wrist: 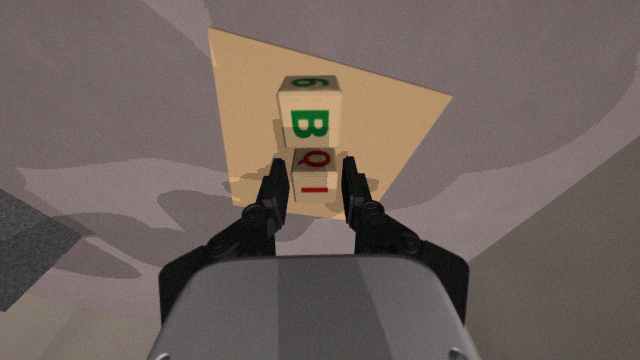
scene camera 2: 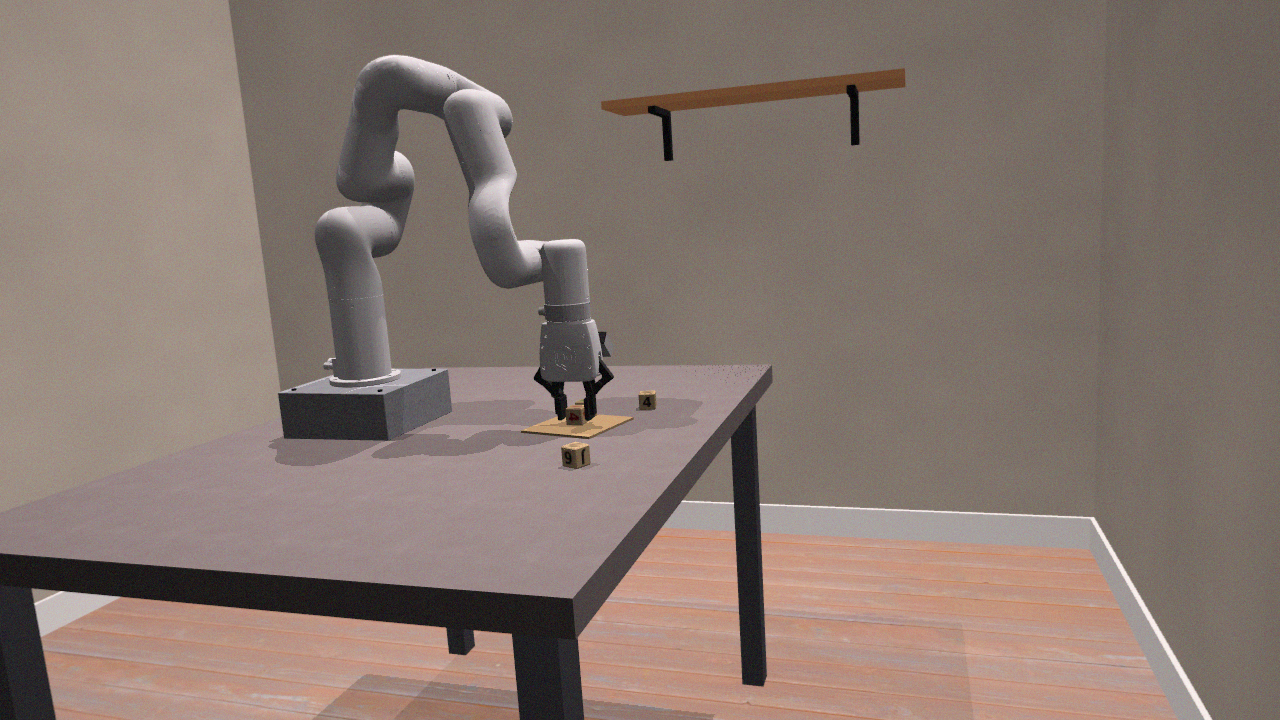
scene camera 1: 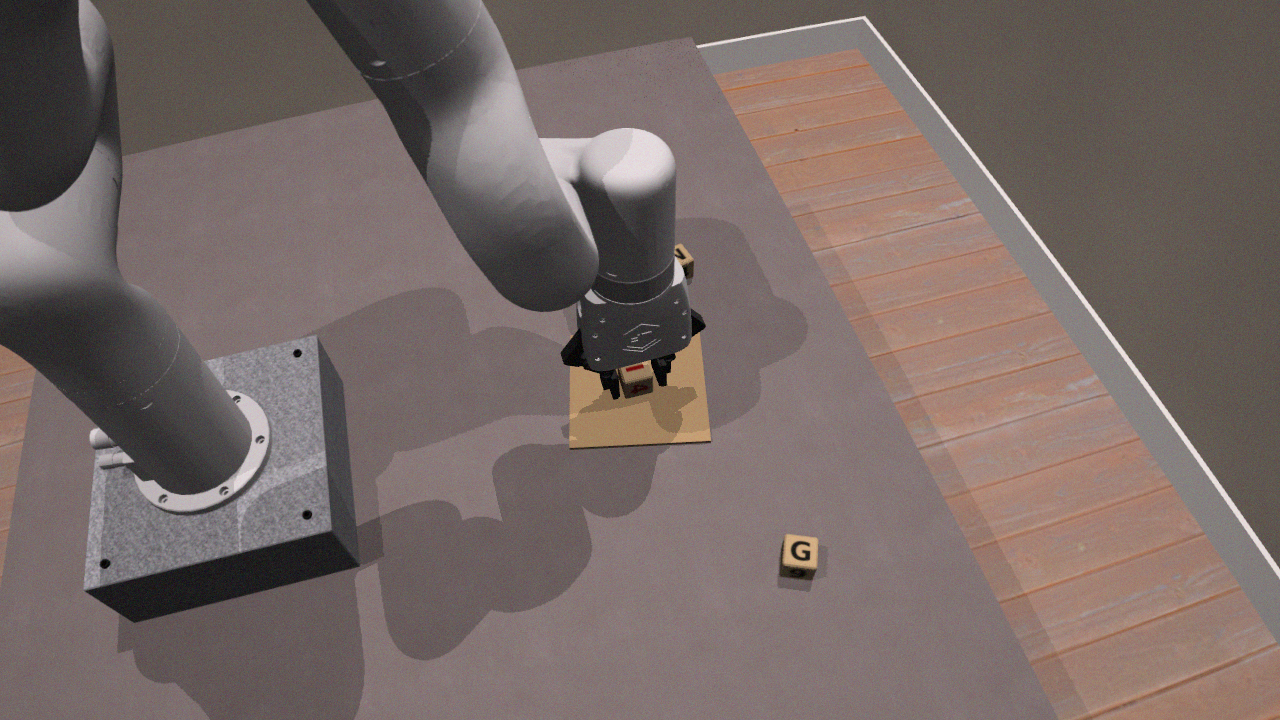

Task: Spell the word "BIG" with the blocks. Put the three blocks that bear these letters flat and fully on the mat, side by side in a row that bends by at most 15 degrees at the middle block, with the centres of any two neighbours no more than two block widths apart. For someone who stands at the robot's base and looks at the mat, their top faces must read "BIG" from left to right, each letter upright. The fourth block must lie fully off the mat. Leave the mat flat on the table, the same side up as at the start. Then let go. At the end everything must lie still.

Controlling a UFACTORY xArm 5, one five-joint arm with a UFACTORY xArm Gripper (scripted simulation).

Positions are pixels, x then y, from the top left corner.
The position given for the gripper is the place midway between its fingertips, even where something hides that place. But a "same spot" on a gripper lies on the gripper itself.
gripper: wrist 314, 171; scene camera 2; scene camera 1
tan mat: wrist; scene camera 2; scene camera 1 677, 413
same spot on tan mat: [wrist: 383, 120] = [scene camera 2: 610, 418]
same spot on gripper: [scene camera 2: 591, 387] = [scene camera 1: 673, 353]
